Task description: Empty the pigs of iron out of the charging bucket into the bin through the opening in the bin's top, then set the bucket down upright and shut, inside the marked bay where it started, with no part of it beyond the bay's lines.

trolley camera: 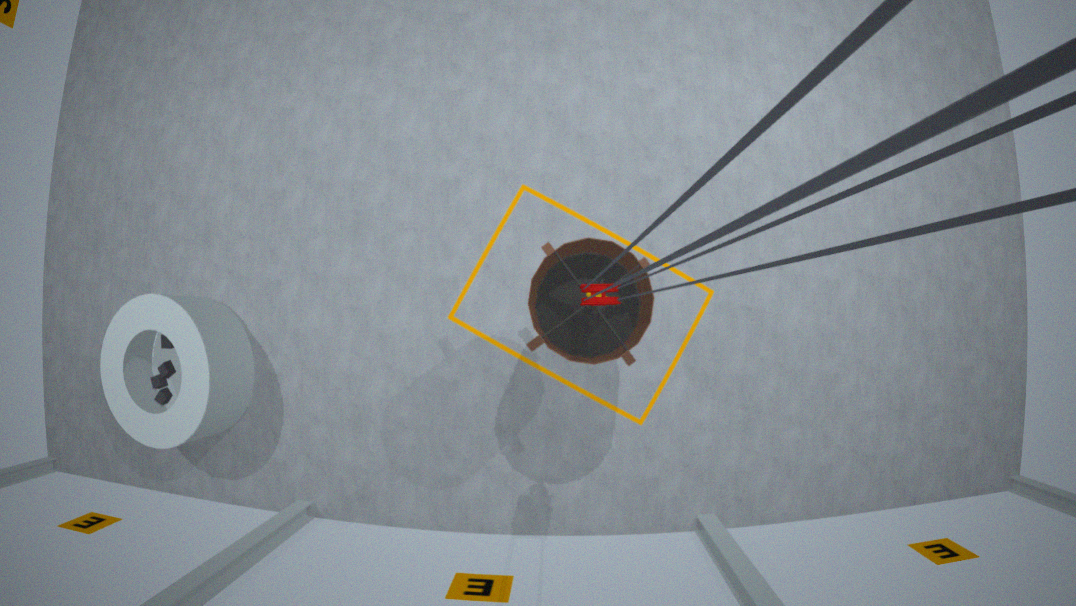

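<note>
The round charging bucket (579, 331), with a rust-brown rim and dark inside, shows near the middle, within the outline of the yellow marked bay (487, 252). Its upper right lug appears close to the bay's line. My gripper, the red hook block (599, 294), is over the bucket's mouth, and thin sling lines run from it to the rim. The bucket looks upright; its underside and its height above the floor cannot be told. The pale round bin (195, 368) stands at the left. Several dark pigs of iron (163, 371) show inside through its top opening.
Dark hoist ropes (813, 169) run from the hook block to the upper right. Shadows lie below and left of the bucket. A pale wall with posts (240, 553) and yellow marker plates (479, 587) runs along the bottom. More pale walls show at both sides.
</note>
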